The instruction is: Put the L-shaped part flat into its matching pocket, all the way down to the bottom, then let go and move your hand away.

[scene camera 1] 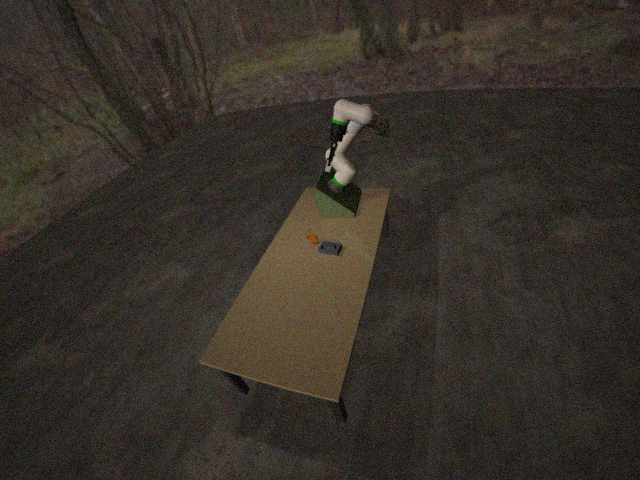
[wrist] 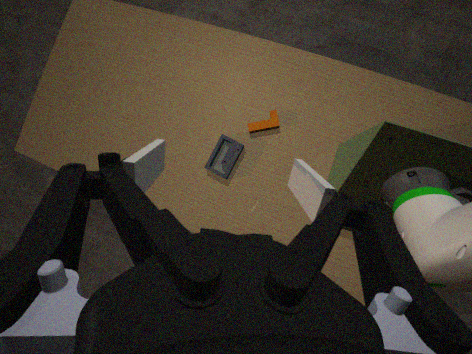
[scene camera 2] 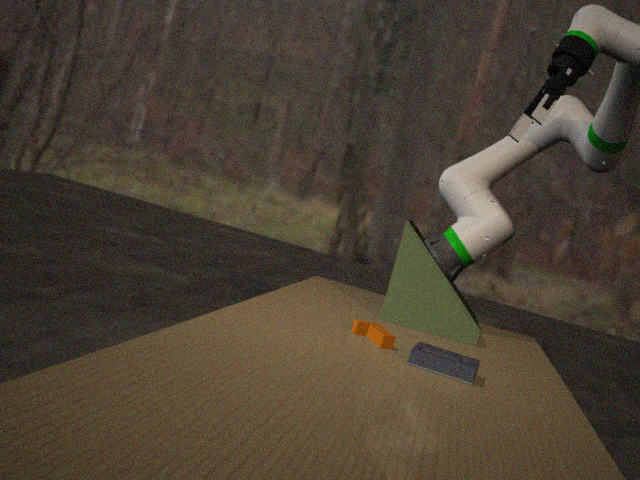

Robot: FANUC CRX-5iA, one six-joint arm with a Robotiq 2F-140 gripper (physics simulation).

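The orange L-shaped part lies on the table beside the dark grey block, apart from it. The grey block has a recessed pocket in its top, seen best in the wrist view; the pocket's bottom shows and holds no part. My gripper is wide open and empty, high above the table and far from both. In the wrist view both lie beyond the pale fingertips, the block between them in the picture and the orange part further up.
The wooden table bears both objects. A green wedge-shaped stand carries the arm's base at the table's far end, close to the part and the block. The arm's white lower links rise over it.
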